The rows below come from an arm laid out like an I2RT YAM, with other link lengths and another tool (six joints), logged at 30 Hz.
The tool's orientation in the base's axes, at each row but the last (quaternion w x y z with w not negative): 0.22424 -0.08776 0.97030 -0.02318; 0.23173 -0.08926 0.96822 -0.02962; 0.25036 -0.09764 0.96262 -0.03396; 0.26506 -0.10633 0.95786 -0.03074
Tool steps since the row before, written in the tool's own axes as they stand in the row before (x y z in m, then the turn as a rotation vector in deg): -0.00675 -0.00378 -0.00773 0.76 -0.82 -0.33; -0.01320 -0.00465 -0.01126 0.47 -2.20 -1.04; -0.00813 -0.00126 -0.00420 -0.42 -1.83 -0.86; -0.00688 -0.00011 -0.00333 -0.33 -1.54 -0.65
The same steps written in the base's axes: 0.00318 -0.00245 0.01017 -0.69 -0.94 0.04; 0.00720 -0.00192 0.01634 -0.53 -2.23 0.94; 0.00512 0.00050 0.00767 0.25 -1.69 1.16; 0.00407 0.00141 0.00632 0.23 -1.43 0.90
